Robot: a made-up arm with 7 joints.
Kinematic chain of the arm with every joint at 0, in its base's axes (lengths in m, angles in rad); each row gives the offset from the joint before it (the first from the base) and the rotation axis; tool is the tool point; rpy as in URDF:
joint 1: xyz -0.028 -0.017 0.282 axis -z
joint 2: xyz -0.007 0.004 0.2 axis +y
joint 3: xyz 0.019 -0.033 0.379 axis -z
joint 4: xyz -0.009 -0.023 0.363 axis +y
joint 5: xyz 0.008 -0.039 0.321 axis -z
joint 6: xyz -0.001 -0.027 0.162 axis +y
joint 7: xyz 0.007 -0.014 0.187 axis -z
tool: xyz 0.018 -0.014 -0.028 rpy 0 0 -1.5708
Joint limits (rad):
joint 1: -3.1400..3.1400
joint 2: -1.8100..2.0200
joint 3: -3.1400..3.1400
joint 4: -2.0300..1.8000
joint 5: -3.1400..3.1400
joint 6: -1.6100..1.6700
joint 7: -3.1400..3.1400
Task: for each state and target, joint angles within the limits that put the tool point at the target. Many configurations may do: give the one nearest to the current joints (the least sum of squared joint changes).
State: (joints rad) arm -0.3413 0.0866 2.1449 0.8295 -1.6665 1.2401 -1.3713
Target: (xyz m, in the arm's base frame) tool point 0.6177 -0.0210 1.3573
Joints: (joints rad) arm -0.7170 0.5629 1.9946 0.9461 -1.6397 1.4503 -1.3489
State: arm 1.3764 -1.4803 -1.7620 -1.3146 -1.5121 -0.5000 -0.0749
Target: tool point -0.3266 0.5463 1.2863
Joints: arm 1.7306 -1.1962 -2.3355 -1.6209 -1.4340 -0.6697 -0.0696
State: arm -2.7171 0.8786 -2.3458 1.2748 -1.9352 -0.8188 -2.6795
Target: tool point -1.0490 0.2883 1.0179
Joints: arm -2.4266 1.2020 -2.2469 0.8228 -1.8545 -0.7496 -2.6637
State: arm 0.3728 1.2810 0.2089 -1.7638 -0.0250 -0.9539 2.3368
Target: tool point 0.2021 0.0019 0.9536
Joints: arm 0.2761 1.2006 0.4531 -2.0300 0.2418 -1.3624 2.3415
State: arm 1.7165 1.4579 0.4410 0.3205 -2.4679 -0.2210 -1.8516
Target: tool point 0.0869 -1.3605 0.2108
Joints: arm 1.3932 1.6921 0.4056 0.1527 -2.4710 -0.1623 -1.8365
